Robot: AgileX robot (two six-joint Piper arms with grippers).
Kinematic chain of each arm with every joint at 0, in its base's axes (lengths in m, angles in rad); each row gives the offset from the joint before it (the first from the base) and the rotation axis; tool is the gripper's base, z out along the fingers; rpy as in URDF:
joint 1: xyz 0 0 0.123 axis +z
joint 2: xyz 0 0 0 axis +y
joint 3: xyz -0.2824 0 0.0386 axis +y
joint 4: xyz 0.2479 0 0.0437 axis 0.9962 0 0.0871
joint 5: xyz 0 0 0 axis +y
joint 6: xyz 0.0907 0 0.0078 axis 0.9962 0 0.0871
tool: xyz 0 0 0 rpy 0 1.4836 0
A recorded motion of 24 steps. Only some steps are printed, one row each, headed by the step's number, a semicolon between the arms.
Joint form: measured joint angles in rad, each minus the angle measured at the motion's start. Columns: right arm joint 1, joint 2, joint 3, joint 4, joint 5, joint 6; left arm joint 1, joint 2, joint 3, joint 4, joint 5, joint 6.
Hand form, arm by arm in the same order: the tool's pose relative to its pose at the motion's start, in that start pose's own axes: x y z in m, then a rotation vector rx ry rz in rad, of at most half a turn. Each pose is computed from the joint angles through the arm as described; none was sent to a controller.
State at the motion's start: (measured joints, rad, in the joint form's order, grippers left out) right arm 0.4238 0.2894 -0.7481 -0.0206 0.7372 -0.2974; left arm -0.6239 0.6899 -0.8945 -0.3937 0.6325 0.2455
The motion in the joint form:
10: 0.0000 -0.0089 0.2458 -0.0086 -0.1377 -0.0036; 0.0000 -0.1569 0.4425 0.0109 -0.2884 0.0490
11: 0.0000 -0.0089 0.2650 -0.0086 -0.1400 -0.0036; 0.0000 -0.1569 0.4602 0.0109 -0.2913 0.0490
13: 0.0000 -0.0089 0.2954 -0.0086 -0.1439 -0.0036; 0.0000 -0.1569 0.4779 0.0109 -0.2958 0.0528
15: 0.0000 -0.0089 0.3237 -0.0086 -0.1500 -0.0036; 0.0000 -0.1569 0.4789 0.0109 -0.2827 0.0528
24: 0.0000 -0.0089 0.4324 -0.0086 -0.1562 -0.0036; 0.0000 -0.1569 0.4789 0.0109 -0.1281 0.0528
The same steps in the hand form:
10: 0.0539 0.0177 0.0376 -0.0286 0.0949 -0.0140; 0.1015 0.0212 0.0167 -0.1030 0.0038 0.0079
11: 0.0592 0.0195 0.0400 -0.0339 0.1110 -0.0142; 0.1069 0.0221 0.0183 -0.1051 0.0184 0.0049
13: 0.0677 0.0223 0.0437 -0.0423 0.1361 -0.0147; 0.1122 0.0231 0.0198 -0.1076 0.0317 0.0059
15: 0.0754 0.0248 0.0470 -0.0494 0.1571 -0.0151; 0.1137 0.0228 0.0199 -0.1038 0.0452 0.0050
24: 0.1074 0.0353 0.0570 -0.0817 0.2544 -0.0167; 0.1271 0.0186 0.0186 -0.0586 0.1929 -0.0038

